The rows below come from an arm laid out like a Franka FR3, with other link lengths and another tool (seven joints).
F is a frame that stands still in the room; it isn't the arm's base.
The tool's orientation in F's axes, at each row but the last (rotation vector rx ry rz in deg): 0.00, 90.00, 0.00; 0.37, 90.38, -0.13; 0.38, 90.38, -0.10; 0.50, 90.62, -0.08; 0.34, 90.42, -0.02; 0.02, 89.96, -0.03; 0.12, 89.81, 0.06; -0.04, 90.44, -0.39; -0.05, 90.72, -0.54; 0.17, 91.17, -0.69; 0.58, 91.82, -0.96
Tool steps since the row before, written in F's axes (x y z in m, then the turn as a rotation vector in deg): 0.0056, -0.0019, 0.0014, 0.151, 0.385, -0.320; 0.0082, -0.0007, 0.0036, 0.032, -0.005, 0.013; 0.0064, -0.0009, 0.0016, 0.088, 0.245, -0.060; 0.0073, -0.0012, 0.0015, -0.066, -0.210, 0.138; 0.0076, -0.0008, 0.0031, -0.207, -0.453, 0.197; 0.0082, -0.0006, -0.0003, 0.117, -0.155, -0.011; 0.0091, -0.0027, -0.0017, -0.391, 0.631, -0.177; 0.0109, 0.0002, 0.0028, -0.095, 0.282, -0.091; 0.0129, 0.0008, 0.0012, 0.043, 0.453, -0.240; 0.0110, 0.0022, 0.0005, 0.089, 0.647, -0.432; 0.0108, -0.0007, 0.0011, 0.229, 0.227, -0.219
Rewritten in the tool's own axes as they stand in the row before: -0.0014, -0.0019, 0.0056, 0.320, 0.385, 0.151; -0.0037, -0.0006, 0.0082, -0.013, -0.005, 0.032; -0.0016, -0.0009, 0.0064, 0.060, 0.245, 0.087; -0.0016, -0.0011, 0.0073, -0.138, -0.210, -0.066; -0.0032, -0.0008, 0.0076, -0.197, -0.453, -0.207; 0.0003, -0.0006, 0.0082, 0.011, -0.155, 0.117; 0.0017, -0.0027, 0.0091, 0.177, 0.630, -0.392; -0.0029, 0.0002, 0.0109, 0.090, 0.282, -0.095; -0.0014, 0.0009, 0.0129, 0.236, 0.455, 0.044; -0.0007, 0.0023, 0.0110, 0.426, 0.650, 0.092; -0.0014, -0.0005, 0.0108, 0.211, 0.232, 0.232
